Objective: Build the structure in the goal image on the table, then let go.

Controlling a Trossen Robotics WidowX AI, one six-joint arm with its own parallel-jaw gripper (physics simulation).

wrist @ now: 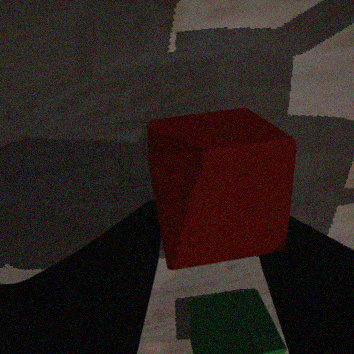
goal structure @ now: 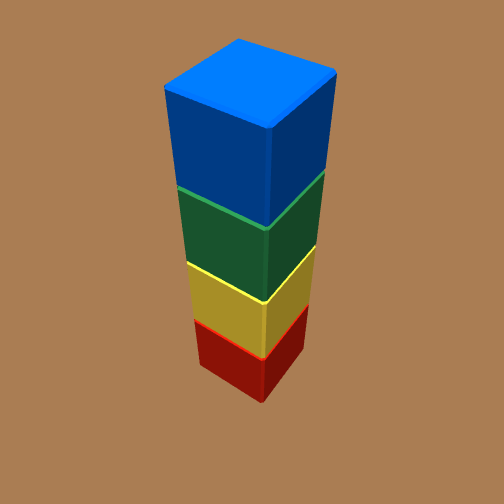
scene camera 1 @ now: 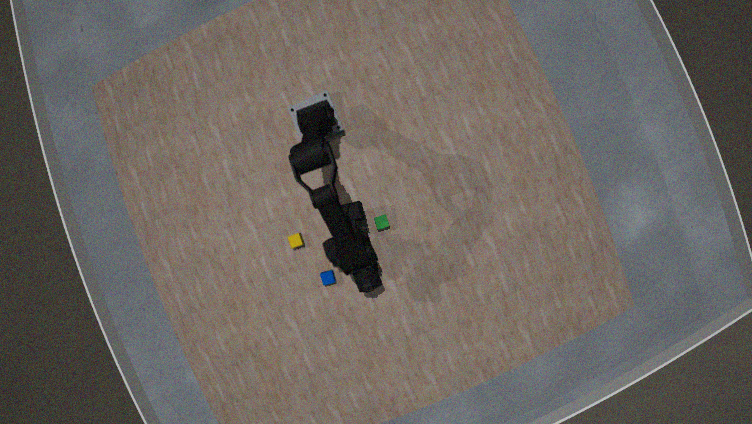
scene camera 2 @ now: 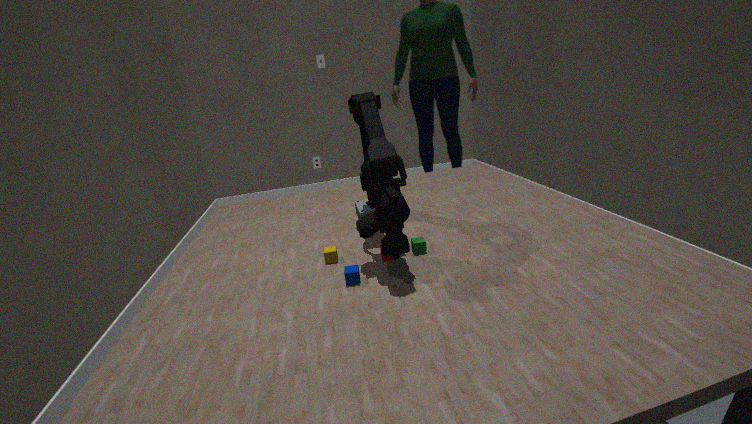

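Observation:
My gripper (wrist: 218,242) (scene camera 2: 392,251) (scene camera 1: 368,282) is shut on a red cube (wrist: 225,186) (scene camera 2: 385,257) and holds it low over the wooden table. In the overhead view the arm hides the red cube. A green cube (scene camera 1: 381,222) (scene camera 2: 418,245) (wrist: 235,321) lies on the table close by, to the right of the gripper in the side view. A blue cube (scene camera 1: 327,277) (scene camera 2: 352,275) lies just left of the gripper. A yellow cube (scene camera 1: 294,240) (scene camera 2: 330,254) lies further left.
The arm's base (scene camera 1: 312,107) is mounted at the back of the wooden table (scene camera 1: 458,136) (scene camera 2: 504,296). A person in a green top (scene camera 2: 433,68) stands behind the table's far edge. Dark walls surround the table.

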